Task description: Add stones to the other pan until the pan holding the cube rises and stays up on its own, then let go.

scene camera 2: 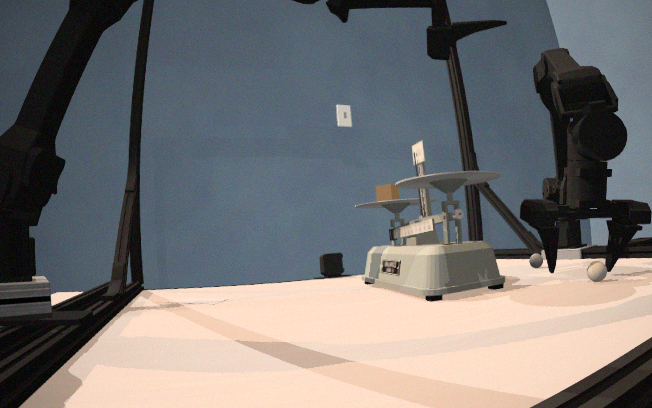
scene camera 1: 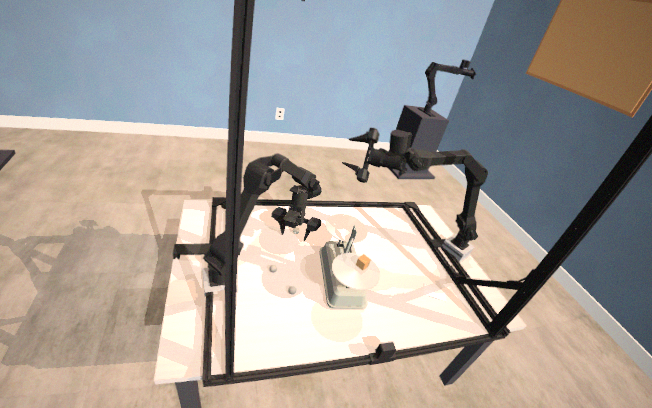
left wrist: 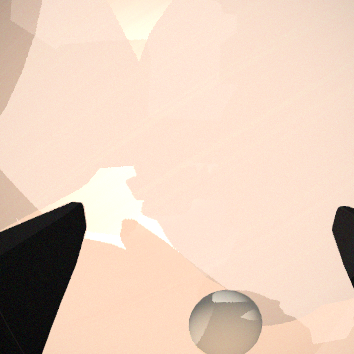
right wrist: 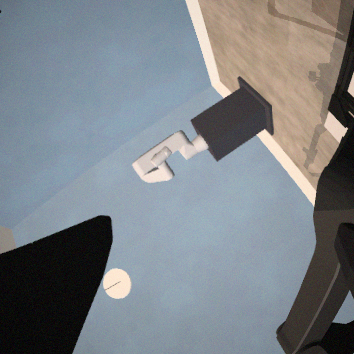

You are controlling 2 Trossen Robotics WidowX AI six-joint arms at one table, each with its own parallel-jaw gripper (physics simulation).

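Places are measured from the left arm's base along level axes (x right, y ahead, z up), in millimetres.
Pixels of known places: left gripper, fingertip midpoint: [scene camera 2: 580, 271] [scene camera 1: 293, 237] [left wrist: 215, 218]; right gripper, fingertip midpoint: [scene camera 1: 345, 151] [right wrist: 230, 233]; left arm's base at its link origin: [scene camera 2: 569, 247] [scene camera 1: 219, 277]; right arm's base at its link origin: [scene camera 2: 2, 280] [scene camera 1: 459, 243].
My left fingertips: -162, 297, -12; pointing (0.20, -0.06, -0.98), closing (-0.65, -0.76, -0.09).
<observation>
For each thing: its top centre in the pictures, then the offset to it from my left fingertips, as dx, dy, dz. "pt": a spot on its surface instead.
- grey two-pan scale at its top centre: [scene camera 2: 413, 143] [scene camera 1: 357, 228] +220, +115, +223
- orange cube at its top centre: [scene camera 2: 387, 185] [scene camera 1: 364, 258] +298, +120, +164
- round grey stone at its top centre: [left wrist: 225, 349] [scene camera 2: 596, 260] [scene camera 1: 296, 227] -36, +22, +18
- small black box at a spot on its surface: [scene camera 2: 331, 265] pt +514, +127, +19
A grey two-pan scale [scene camera 1: 346, 299] [scene camera 2: 452, 267] stands on the table. An orange cube [scene camera 1: 363, 262] [scene camera 2: 387, 192] sits on its lower pan [scene camera 1: 342, 270] [scene camera 2: 364, 205]. The other pan [scene camera 2: 472, 177] is higher and looks empty in scene camera 2. My left gripper [scene camera 1: 294, 236] [scene camera 2: 580, 270] [left wrist: 215, 218] is open, low over the table, with a round grey stone [scene camera 1: 296, 231] [scene camera 2: 596, 271] [left wrist: 225, 322] at the tabletop near its fingertips. Two more stones [scene camera 1: 273, 268] [scene camera 1: 292, 290] lie left of the scale. My right gripper [scene camera 1: 347, 151] [right wrist: 230, 233] is open, empty and high up.
A black frame [scene camera 1: 300, 377] borders the table, with an upright post [scene camera 1: 237, 150] at the left. A small black box [scene camera 1: 385, 351] [scene camera 2: 331, 265] is on the frame's front bar. A dark pedestal [scene camera 1: 425, 125] [right wrist: 232, 122] with another arm stands beyond the table.
</observation>
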